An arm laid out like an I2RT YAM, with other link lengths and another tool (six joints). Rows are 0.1 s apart.
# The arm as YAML. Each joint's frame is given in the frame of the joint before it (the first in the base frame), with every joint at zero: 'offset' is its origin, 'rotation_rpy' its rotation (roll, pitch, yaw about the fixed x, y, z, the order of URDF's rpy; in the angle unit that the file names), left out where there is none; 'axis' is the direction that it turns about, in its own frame. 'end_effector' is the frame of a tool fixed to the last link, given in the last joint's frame.
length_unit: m
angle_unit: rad
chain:
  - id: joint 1
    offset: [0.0, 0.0, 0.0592]
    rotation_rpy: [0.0, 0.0, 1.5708]
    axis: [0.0, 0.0, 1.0]
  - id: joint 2
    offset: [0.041, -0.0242, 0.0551]
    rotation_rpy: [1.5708, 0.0, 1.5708]
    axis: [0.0, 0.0, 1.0]
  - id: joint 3
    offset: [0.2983, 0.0, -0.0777]
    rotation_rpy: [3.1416, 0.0, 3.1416]
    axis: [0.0, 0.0, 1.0]
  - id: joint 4
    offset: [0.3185, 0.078, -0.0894]
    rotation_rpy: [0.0, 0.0, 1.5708]
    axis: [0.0, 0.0, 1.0]
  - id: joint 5
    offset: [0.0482, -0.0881, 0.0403]
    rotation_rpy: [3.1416, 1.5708, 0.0]
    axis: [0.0, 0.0, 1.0]
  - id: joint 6
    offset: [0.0, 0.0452, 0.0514]
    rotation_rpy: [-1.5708, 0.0, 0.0]
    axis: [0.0, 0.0, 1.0]
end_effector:
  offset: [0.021, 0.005, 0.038]
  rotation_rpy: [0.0, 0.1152, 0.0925]
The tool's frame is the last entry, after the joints.
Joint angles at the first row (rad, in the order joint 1, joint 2, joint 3, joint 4, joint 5, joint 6):
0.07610, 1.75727, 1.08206, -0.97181, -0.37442, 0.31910
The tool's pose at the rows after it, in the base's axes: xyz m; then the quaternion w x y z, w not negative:
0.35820 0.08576 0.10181 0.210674 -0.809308 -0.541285 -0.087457
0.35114 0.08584 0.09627 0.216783 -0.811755 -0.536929 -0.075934
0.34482 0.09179 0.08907 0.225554 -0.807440 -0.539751 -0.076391
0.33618 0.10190 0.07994 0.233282 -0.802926 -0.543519 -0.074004
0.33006 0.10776 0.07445 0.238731 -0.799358 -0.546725 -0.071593
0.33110 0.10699 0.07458 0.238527 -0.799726 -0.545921 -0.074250
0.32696 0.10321 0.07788 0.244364 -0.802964 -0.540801 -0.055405
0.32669 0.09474 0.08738 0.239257 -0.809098 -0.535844 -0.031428
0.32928 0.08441 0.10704 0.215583 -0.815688 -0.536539 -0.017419
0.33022 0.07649 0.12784 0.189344 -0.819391 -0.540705 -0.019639
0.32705 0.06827 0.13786 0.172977 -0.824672 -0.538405 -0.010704
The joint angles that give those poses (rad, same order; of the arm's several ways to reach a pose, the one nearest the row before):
0.07647, 1.75726, 1.05648, -0.98287, -0.35267, 0.34084
0.07840, 1.75726, 1.03666, -0.98859, -0.35268, 0.34696
0.09327, 1.75725, 1.00880, -0.96534, -0.36984, 0.34924
0.12227, 1.75728, 0.97448, -0.93402, -0.38434, 0.36413
0.13981, 1.75726, 0.95313, -0.91728, -0.39349, 0.36983
0.13676, 1.75729, 0.95351, -0.91343, -0.39540, 0.36946
0.12874, 1.75727, 0.96382, -0.96648, -0.38777, 0.36411
0.11082, 1.75423, 0.99546, -1.04428, -0.35344, 0.35611
0.09214, 1.72408, 1.03589, -1.11942, -0.29431, 0.35154
0.07877, 1.67678, 1.06033, -1.16256, -0.24739, 0.34733
0.06391, 1.64968, 1.06792, -1.19801, -0.20810, 0.34734

